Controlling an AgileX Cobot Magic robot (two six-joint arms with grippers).
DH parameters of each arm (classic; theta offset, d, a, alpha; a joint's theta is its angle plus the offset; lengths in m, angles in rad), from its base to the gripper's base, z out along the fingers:
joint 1: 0 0.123 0 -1.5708
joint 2: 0.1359 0 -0.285 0
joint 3: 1.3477 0 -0.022 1.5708
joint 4: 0 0.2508 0 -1.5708
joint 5: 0 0 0.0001 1.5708
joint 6: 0 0.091 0 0
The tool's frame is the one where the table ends.
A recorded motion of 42 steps. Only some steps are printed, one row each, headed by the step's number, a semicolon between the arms.
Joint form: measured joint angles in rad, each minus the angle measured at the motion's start. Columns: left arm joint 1, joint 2, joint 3, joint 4, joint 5, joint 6; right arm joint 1, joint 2, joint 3, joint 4, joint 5, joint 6.
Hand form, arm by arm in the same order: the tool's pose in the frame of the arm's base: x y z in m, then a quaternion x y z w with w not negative. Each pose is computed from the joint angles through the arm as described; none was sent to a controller.
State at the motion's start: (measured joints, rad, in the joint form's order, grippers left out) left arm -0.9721 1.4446 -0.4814 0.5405 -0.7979 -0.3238; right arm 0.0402 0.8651 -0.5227 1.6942 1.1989 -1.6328
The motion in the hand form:
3: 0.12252 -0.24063 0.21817 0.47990 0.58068 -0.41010 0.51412; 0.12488 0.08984 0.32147 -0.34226 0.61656 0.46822 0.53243
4: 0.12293 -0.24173 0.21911 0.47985 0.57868 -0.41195 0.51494; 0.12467 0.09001 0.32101 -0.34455 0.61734 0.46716 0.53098
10: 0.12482 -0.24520 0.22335 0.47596 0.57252 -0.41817 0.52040; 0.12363 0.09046 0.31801 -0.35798 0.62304 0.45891 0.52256
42: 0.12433 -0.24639 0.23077 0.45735 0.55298 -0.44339 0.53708; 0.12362 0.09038 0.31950 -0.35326 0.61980 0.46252 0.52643
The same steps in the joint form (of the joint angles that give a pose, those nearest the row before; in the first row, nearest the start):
3: 0.0000 0.0108 -0.0174 0.0130 -0.0058 -0.0083; 0.0032 0.0000 0.0000 -0.0155 0.0004 0.0000
4: 0.0000 0.0132 -0.0227 0.0161 -0.0088 -0.0109; 0.0042 0.0000 0.0000 -0.0212 0.0005 0.0000
10: -0.0001 0.0187 -0.0411 0.0164 -0.0195 -0.0166; 0.0058 -0.0001 0.0000 -0.0582 0.0013 0.0000
42: 0.0000 0.0200 -0.0438 -0.0054 -0.0961 -0.0179; 0.0058 -0.0016 0.0000 -0.0426 0.0019 -0.0004

